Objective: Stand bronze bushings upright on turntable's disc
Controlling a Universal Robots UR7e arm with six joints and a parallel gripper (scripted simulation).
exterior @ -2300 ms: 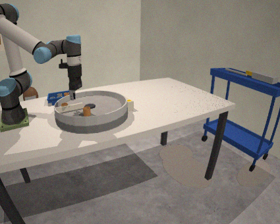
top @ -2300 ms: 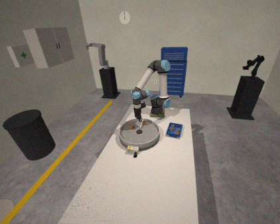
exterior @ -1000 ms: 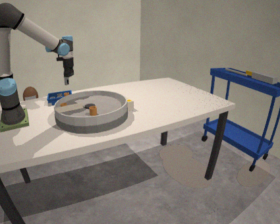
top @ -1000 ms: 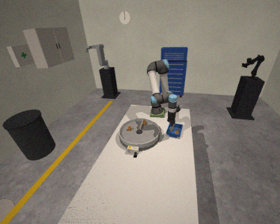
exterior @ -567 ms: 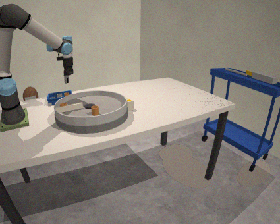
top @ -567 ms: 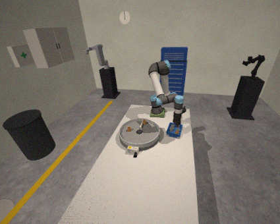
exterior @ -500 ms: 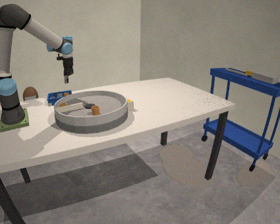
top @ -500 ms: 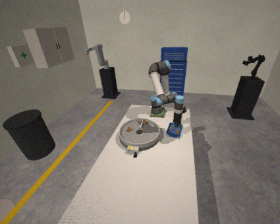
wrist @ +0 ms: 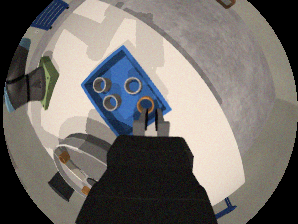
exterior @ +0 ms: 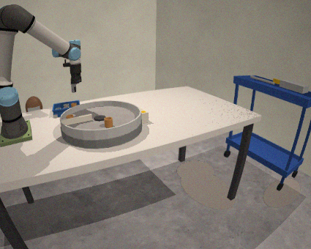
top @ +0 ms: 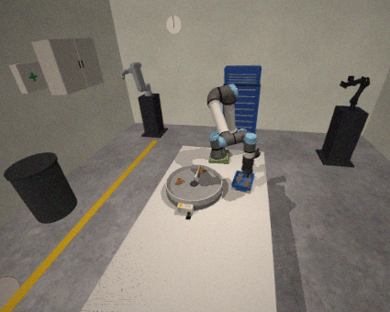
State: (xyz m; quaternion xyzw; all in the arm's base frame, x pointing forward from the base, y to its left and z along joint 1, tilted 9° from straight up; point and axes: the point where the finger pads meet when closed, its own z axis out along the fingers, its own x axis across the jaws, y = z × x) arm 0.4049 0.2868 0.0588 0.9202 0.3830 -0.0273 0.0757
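Now: hand 70 mm past the blue crate, 30 mm to the left of it and 110 mm above it. Also, from my hand: grey turntable: 70 mm ahead, 390 mm to the right, 80 mm below.
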